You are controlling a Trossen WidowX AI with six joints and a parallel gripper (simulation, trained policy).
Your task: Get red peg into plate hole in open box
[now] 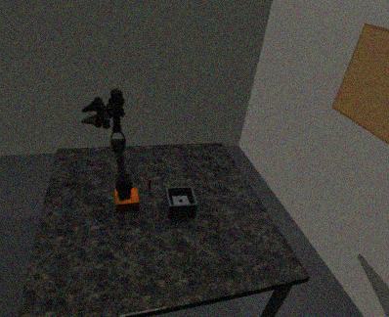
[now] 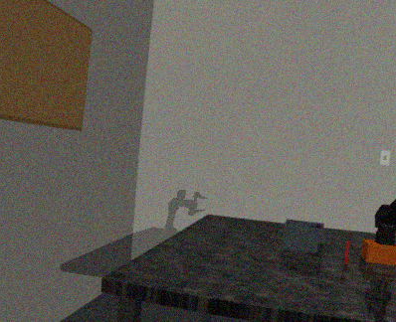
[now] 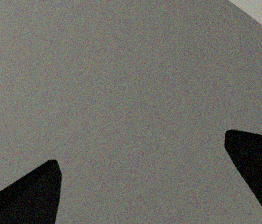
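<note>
Now: gripper tip 48 cm above the red peg, 35 cm short of it and 4 cm to the left of it. Also, from my gripper tip: grey box 49 cm below, 46 cm ahead, 26 cm to the right.
</note>
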